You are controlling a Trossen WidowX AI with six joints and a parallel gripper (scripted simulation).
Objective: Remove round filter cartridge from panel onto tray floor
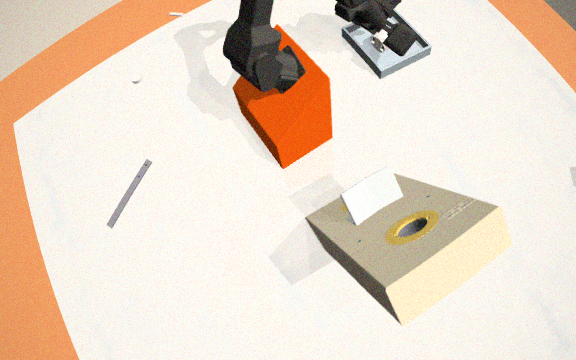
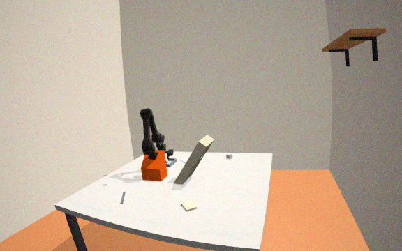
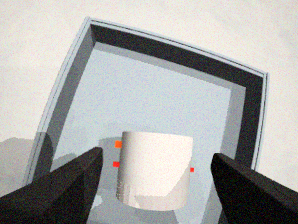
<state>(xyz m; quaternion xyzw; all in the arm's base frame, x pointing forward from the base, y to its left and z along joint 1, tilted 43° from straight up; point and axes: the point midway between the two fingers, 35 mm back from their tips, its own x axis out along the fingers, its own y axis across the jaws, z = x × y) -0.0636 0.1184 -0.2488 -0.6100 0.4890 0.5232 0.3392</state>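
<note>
The round filter cartridge lies 2 cm below my gripper tip and 1 cm to the right of it. The rest, counted from my gripper tip: service panel: 40 cm ahead, 25 cm to the right, 10 cm above; grey tray: 4 cm below, 1 cm to the left.
</note>
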